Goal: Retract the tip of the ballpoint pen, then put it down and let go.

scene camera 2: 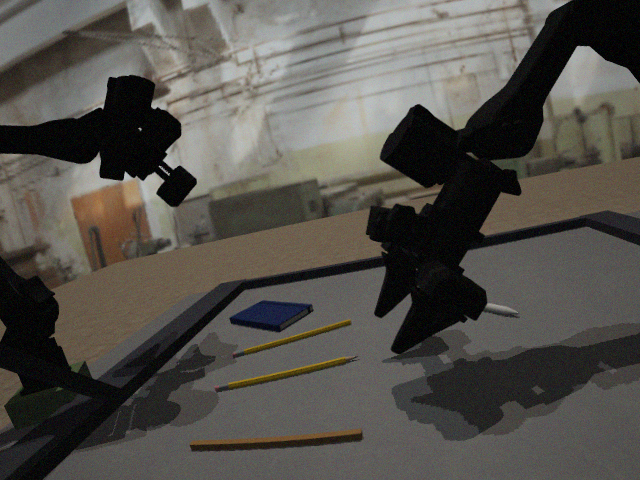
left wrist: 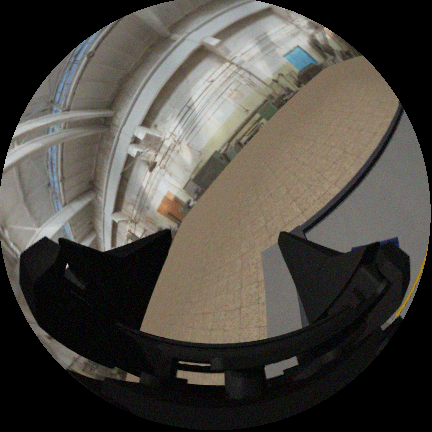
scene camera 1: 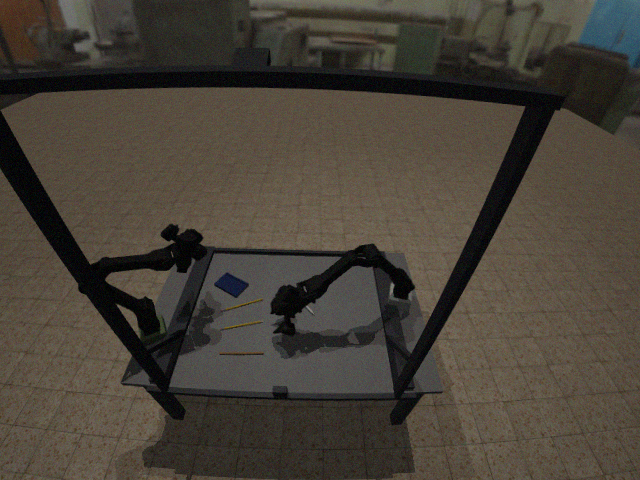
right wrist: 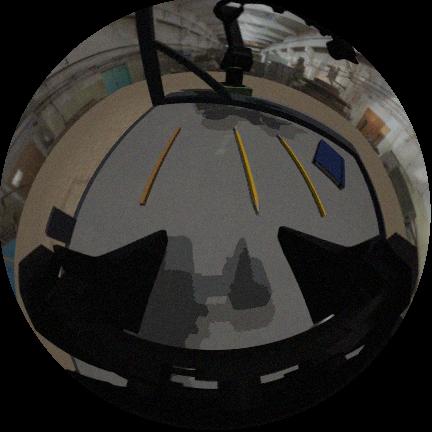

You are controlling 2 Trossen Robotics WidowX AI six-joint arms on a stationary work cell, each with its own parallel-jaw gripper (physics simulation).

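Seen in the pictures: left gripper, fingertip midpoint: (scene camera 2: 161,166) (left wrist: 226,236); right gripper, fingertip midpoint: (scene camera 2: 385,332) (scene camera 1: 272,323) (right wrist: 223,234); left arm's base at its link origin: (scene camera 1: 151,327) (right wrist: 232,84); right arm's base at its link origin: (scene camera 1: 401,293).
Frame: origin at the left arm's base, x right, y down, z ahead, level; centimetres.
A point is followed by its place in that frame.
A white ballpoint pen (scene camera 1: 309,310) {x 21.4, y 3.1, z 63.3 cm} (scene camera 2: 501,310) {x 21.9, y 3.2, z 63.3 cm} lies on the grey table. Its pointed end faces lower right in both scene views; the rest is partly hidden behind my right gripper. Whether the writing tip is out is too small to tell. The pen does not show in the right wrist view. My right gripper (scene camera 1: 282,330) {x 22.2, y -1.0, z 45.3 cm} (scene camera 2: 388,333) {x 22.2, y -1.0, z 45.3 cm} (right wrist: 223,234) {x 22.2, y -1.0, z 45.3 cm} is open and empty, pointing down low over the table, to the left of the pen in the scene views. My left gripper (left wrist: 226,236) {x -17.8, y -28.2, z 25.9 cm} is open and empty, raised beyond the table's left edge, far from the pen.
Two yellow pencils (scene camera 1: 244,304) {x 4.3, y 3.5, z 39.3 cm} (scene camera 2: 289,373) {x 14.4, y 3.5, z 34.9 cm} (right wrist: 246,167) {x 14.8, y 3.4, z 36.6 cm} and an orange stick (scene camera 1: 241,353) {x 26.3, y 3.5, z 29.5 cm} (scene camera 2: 276,441) {x 26.8, y 3.3, z 30.0 cm} (right wrist: 160,162) {x 26.6, y 3.5, z 31.1 cm} lie left of my right gripper in the scene views. A blue notebook (scene camera 1: 231,285) {x -8.5, y 2.8, z 37.7 cm} (scene camera 2: 271,315) {x -7.1, y 2.8, z 37.9 cm} (right wrist: 329,162) {x -6.6, y 2.8, z 39.0 cm} lies farther back. Dark frame posts (scene camera 1: 485,222) {x 69.6, y -76.5, z 71.9 cm} stand around the table.
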